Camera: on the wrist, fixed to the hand. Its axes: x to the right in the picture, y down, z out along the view.
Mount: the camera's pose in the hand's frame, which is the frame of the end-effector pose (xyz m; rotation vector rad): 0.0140 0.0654 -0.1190 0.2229 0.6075 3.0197
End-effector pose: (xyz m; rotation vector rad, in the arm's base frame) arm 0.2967 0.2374 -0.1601 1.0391 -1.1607 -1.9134
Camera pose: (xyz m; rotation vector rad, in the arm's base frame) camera 0.4029 0.1543 -0.1389 -0.5517 -0.8377 0.8936
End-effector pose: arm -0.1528 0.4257 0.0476 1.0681 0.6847 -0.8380
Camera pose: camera -0.0997 0.5496 0.0263 1.1796 -0.9310 2.0521
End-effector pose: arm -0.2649 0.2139 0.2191 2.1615 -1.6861 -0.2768
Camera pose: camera -0.2738 0.2081 0.3552 -1.5201 -2.1036 1.0825
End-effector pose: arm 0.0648 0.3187 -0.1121 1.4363 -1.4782 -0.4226
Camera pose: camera 0.1281 0.3662 -0.0009 -1.3821 -1.3830 1.7344
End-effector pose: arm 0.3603 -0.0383 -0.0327 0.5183 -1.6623 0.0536
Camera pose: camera 0.4463 0.0550 0.0177 -1.9435 -0.3317 2.1245
